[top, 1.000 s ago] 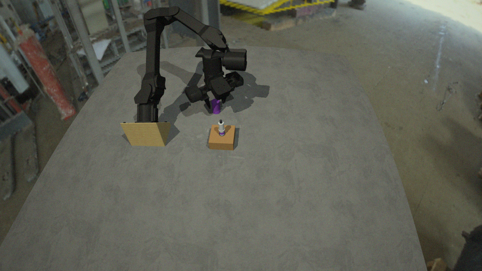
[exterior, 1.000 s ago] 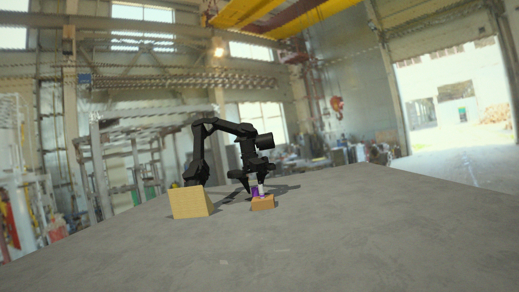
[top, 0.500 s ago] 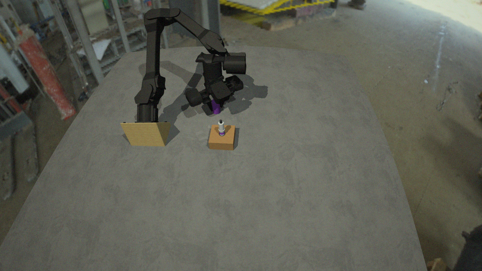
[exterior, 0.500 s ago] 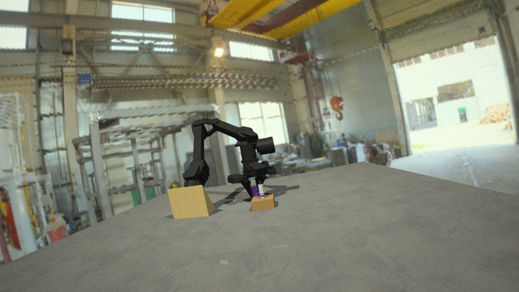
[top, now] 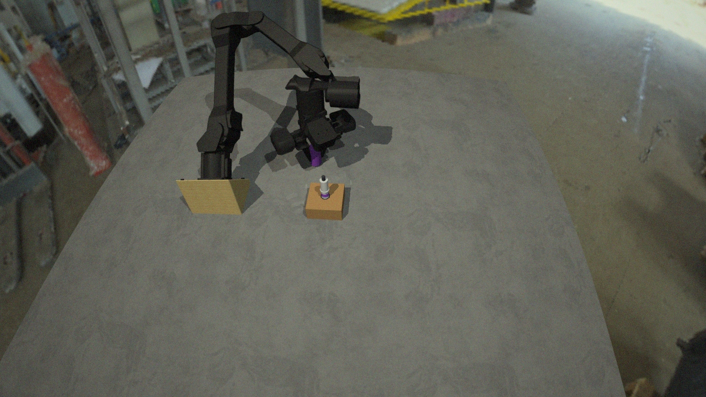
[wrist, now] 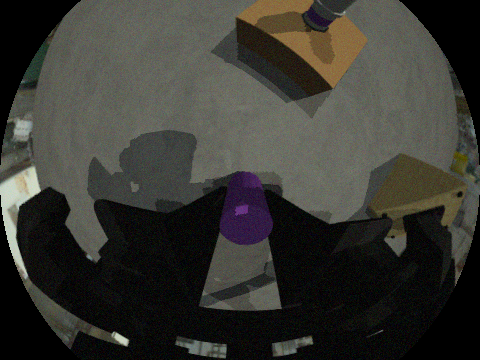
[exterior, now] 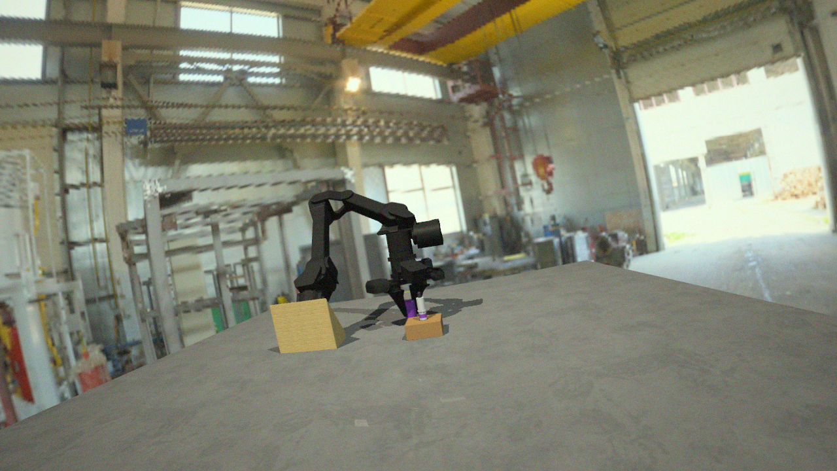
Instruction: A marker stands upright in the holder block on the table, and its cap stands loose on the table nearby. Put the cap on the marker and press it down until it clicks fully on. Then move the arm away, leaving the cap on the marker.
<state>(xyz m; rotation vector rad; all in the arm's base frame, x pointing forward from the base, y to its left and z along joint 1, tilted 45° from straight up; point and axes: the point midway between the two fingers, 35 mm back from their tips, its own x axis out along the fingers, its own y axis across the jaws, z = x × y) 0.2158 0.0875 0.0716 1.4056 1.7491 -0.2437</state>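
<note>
Now: the holder block 30 mm ahead of my gripper tip and 130 mm to the right of it. Round my gripper tip: cap: 10 mm above.
</note>
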